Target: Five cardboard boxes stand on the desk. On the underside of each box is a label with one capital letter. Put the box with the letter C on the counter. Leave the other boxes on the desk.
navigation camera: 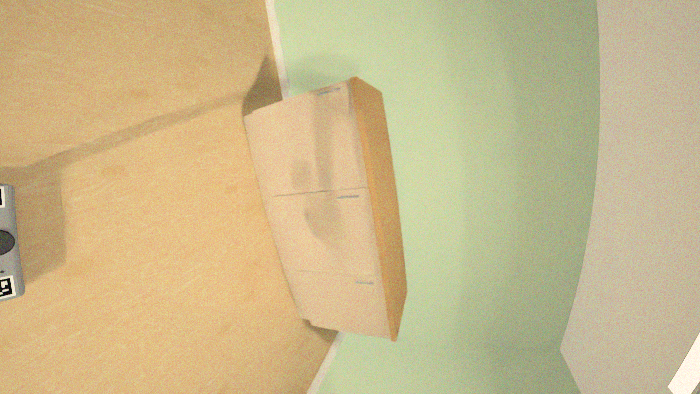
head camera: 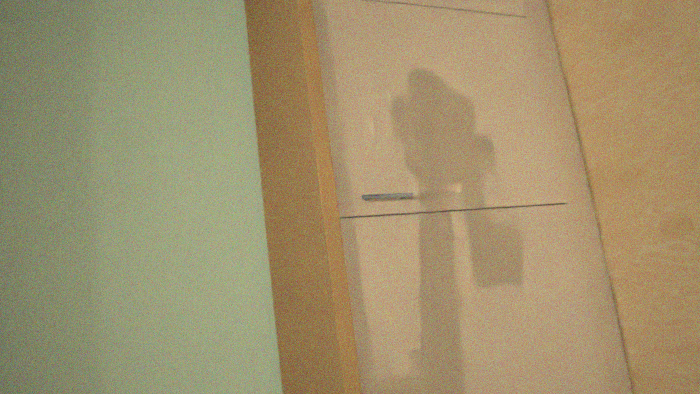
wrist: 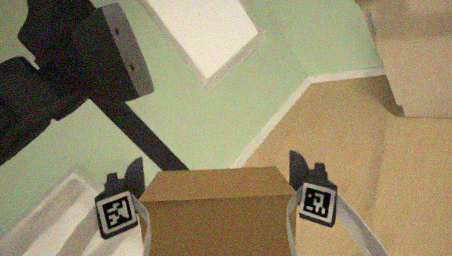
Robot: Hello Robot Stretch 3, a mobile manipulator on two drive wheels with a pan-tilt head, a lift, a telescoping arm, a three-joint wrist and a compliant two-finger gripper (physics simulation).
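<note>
My gripper is shut on a brown cardboard box, with one finger on each side of it, low in the wrist view. No letter shows on the visible faces of the box; its underside is hidden. The counter has pale fronts with thin grey handles and a brown wooden top. It fills the middle of the head view, which appears turned sideways. The box is apart from the counter in the wrist view. The gripper does not show in the head view. The desk and the other boxes do not show.
Shadows of the robot fall on the counter's front. The wooden floor lies before it and the green wall behind. A white shelf unit and a bright window show in the wrist view, with the robot's dark mast.
</note>
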